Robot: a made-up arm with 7 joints.
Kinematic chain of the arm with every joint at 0, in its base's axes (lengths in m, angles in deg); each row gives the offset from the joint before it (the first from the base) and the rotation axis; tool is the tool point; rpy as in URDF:
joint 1: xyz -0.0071 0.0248 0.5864 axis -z
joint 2: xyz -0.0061 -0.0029 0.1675 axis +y
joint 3: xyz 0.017 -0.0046 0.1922 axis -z
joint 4: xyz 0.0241 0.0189 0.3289 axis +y
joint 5: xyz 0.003 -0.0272 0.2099 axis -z
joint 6: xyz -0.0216 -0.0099 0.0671 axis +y
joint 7: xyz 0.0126 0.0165 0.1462 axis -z
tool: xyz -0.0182 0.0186 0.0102 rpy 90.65 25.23 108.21
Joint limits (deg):
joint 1: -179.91..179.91
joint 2: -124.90..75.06
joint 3: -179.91..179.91
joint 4: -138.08..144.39
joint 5: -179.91..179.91
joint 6: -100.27..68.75
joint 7: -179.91..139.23
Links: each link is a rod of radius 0.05 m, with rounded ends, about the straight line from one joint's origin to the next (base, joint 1, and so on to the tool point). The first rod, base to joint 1, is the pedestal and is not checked.
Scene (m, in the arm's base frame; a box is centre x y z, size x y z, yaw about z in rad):
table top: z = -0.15
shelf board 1: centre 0.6 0.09 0 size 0.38 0.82 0.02 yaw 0.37
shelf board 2: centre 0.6 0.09 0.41 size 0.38 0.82 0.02 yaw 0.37
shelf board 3: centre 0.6 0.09 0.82 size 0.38 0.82 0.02 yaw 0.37
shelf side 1: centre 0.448 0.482 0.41 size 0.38 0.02 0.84 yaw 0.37
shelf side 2: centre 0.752 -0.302 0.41 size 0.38 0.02 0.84 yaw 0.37
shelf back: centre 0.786 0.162 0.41 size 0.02 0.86 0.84 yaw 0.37
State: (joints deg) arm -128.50 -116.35 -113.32 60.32 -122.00 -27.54 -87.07
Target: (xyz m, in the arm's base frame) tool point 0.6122 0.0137 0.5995
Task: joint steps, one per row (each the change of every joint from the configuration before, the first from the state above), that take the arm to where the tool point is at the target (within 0.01 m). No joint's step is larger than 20 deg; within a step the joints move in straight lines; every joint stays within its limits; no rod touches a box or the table.
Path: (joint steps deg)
1: 6.82 2.53 4.53 -14.69 18.69 19.26 8.99
2: 6.82 2.53 4.52 -14.69 18.70 19.26 8.99
3: 6.82 2.53 4.53 -14.69 18.69 19.25 8.99
4: 6.81 2.54 4.52 -14.69 18.70 19.26 8.98
5: 6.82 2.53 4.53 -14.69 18.69 19.26 8.99
6: -1.78 -3.41 -0.60 -18.79 -17.89 -4.56 -7.85
7: -1.78 -3.41 -0.60 -18.79 -17.90 -4.57 -7.84
8: -1.78 -3.41 -0.60 -18.79 -17.89 -4.56 -7.85
9: -1.79 -3.40 -0.59 -18.79 -17.90 -4.56 -7.85
10: -1.78 -3.41 -0.60 -18.79 -17.90 -4.57 -7.84
11: -1.78 -3.41 -0.60 -18.79 -17.89 -4.56 -7.85
12: -16.88 2.24 -5.13 15.94 1.79 -9.94 0.80
13: -16.87 2.24 -5.14 15.93 1.80 -9.93 0.80

